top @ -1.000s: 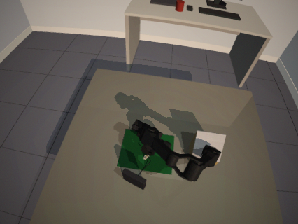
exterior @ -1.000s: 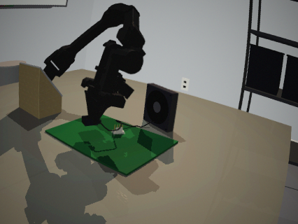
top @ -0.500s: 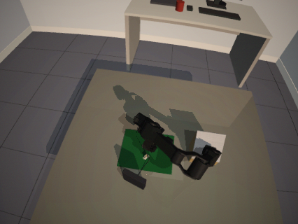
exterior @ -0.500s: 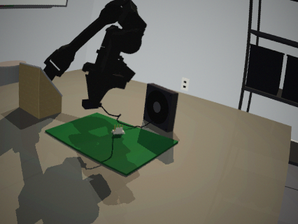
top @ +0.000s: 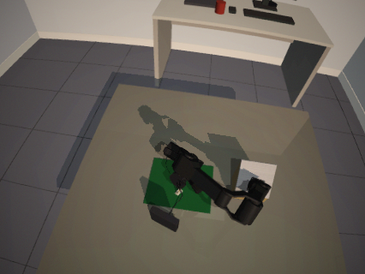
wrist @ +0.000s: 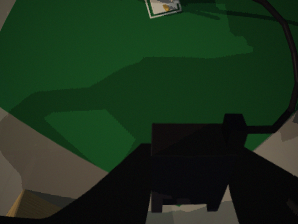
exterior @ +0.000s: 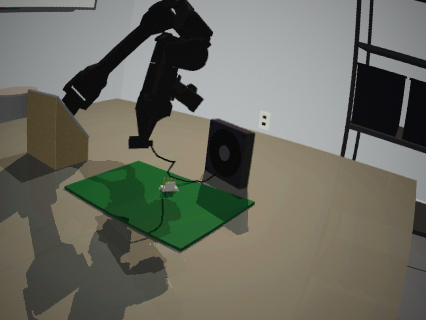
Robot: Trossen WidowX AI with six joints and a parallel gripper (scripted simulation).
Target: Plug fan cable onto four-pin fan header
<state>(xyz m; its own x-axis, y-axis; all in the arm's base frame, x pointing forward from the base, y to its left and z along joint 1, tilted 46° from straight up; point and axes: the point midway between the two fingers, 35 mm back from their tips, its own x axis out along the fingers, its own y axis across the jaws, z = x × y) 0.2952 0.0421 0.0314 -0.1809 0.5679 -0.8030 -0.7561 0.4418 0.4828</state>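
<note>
Right now my gripper tip is 110 mm above the green board and 40 mm short of it. Also, from my gripper tip: black fan 190 mm to the left, 50 mm ahead, 40 mm below; black plug 10 mm to the right, 10 mm behind.
</note>
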